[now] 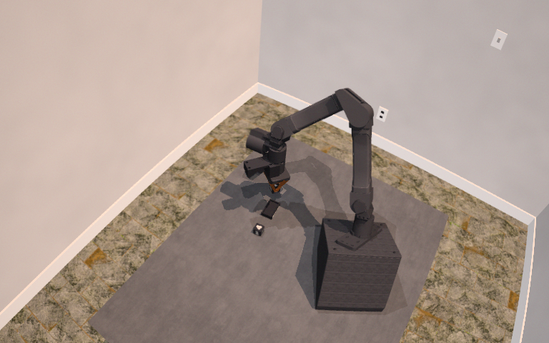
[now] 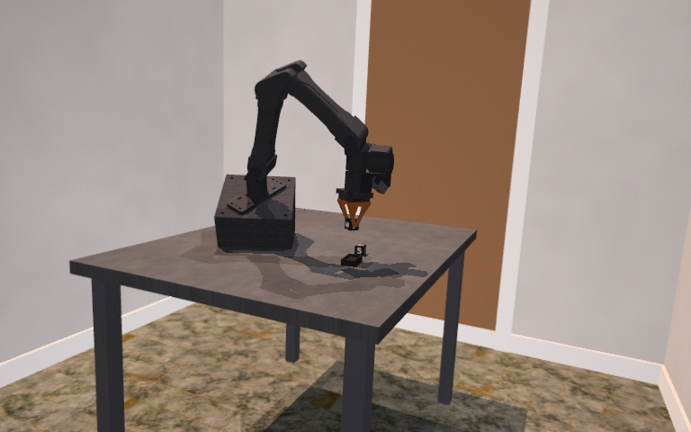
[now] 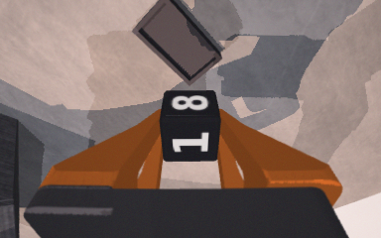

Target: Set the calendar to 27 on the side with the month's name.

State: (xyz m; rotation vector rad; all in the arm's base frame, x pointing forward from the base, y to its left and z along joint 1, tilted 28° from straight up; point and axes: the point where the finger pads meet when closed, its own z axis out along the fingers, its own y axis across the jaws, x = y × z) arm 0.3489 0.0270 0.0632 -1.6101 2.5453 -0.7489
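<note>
My gripper is now 110 mm above the black tray, 20 mm to the right of it and 10 mm past it. From my hand the other things lie so: black digit cube (right at my hand); then black cube (120 mm to the left, 110 mm below, 40 mm behind).
</note>
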